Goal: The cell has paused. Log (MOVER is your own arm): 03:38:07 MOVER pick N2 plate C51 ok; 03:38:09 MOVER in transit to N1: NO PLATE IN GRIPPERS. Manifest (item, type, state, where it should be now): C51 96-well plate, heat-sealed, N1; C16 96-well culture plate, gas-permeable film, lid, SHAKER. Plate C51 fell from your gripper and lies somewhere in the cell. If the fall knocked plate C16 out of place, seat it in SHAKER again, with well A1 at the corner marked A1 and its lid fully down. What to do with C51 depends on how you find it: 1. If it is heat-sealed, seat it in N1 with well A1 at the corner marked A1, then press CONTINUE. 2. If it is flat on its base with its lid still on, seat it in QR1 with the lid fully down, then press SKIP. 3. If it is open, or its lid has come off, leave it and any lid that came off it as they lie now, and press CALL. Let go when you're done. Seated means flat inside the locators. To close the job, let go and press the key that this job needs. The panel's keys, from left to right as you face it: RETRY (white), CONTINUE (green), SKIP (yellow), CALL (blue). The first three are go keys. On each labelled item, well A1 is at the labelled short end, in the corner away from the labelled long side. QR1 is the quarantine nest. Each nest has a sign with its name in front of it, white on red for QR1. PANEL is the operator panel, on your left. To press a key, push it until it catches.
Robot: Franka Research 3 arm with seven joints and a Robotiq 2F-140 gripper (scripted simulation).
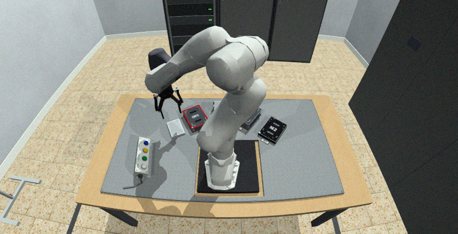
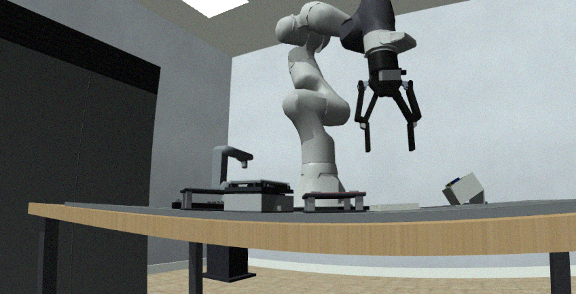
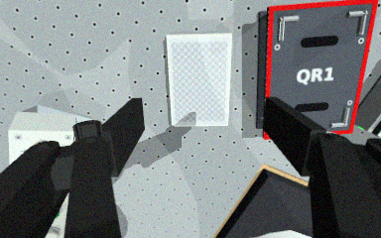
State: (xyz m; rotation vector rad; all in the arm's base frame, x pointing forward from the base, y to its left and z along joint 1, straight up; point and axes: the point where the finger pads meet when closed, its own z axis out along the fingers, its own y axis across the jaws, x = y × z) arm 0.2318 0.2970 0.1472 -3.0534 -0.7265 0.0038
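Right now the 96-well plate is 150 mm below my hand. From my hand the other things lie so: QR1 nest: 80 mm ahead, 120 mm to the right, 120 mm below; A1 mark: 80 mm ahead, 360 mm to the right, 100 mm below; blue key: 160 mm behind, 140 mm to the left, 90 mm below.
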